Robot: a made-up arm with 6 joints. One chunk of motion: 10 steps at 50 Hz.
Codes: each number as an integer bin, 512 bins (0 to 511) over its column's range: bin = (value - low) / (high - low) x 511, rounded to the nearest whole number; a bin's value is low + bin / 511 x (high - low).
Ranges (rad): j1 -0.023..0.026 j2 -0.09..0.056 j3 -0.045..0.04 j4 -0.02..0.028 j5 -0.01..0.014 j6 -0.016..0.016
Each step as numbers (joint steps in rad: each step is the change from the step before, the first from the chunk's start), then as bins.
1 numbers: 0.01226 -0.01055 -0.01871 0.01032 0.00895 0.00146
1 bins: 368 278 158 323 403 279
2 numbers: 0.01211 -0.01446 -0.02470 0.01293 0.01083 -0.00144
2 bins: 366 264 122 351 444 233
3 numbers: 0.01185 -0.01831 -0.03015 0.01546 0.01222 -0.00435
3 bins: 363 251 89 378 473 186
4 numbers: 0.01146 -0.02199 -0.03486 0.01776 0.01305 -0.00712
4 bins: 359 238 61 402 491 142
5 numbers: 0.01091 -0.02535 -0.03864 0.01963 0.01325 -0.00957
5 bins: 354 226 38 422 495 103
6 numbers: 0.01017 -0.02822 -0.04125 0.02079 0.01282 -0.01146
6 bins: 346 216 23 434 486 72
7 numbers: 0.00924 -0.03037 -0.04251 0.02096 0.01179 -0.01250
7 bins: 336 209 15 436 464 56
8 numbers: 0.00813 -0.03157 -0.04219 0.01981 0.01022 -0.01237
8 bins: 325 205 17 424 431 58
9 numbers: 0.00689 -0.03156 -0.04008 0.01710 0.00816 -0.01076
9 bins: 312 205 30 395 387 84
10 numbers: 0.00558 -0.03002 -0.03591 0.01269 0.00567 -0.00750
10 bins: 298 210 55 348 334 136
